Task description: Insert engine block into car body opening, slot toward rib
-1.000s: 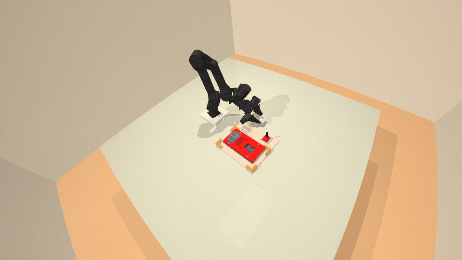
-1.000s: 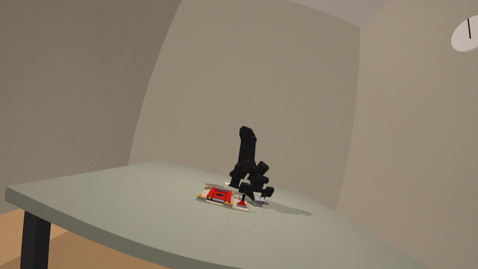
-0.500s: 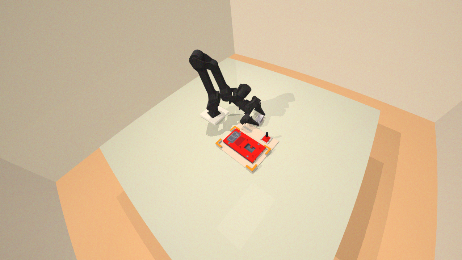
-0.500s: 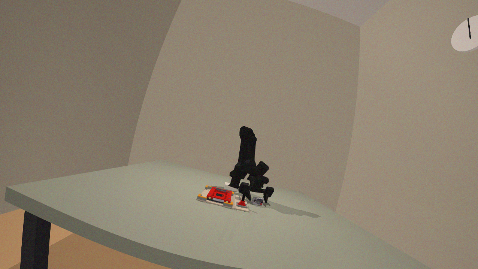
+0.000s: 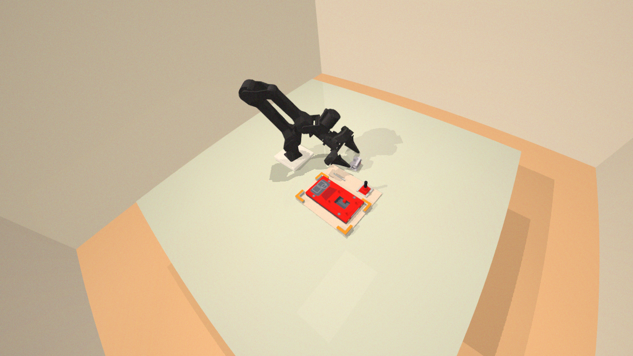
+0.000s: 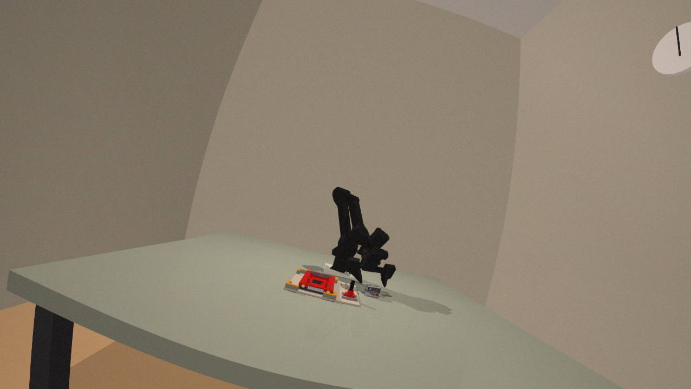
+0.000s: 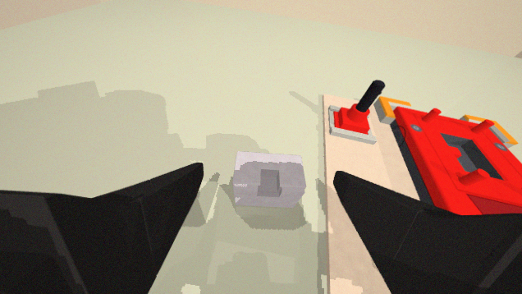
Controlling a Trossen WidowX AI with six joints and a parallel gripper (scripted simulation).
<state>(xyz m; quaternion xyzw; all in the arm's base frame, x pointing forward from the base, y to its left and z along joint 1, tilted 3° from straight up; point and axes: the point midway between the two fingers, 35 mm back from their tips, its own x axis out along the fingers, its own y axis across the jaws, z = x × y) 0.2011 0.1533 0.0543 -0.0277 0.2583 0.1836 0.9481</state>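
Right now my gripper tip is 20 mm above the engine block.
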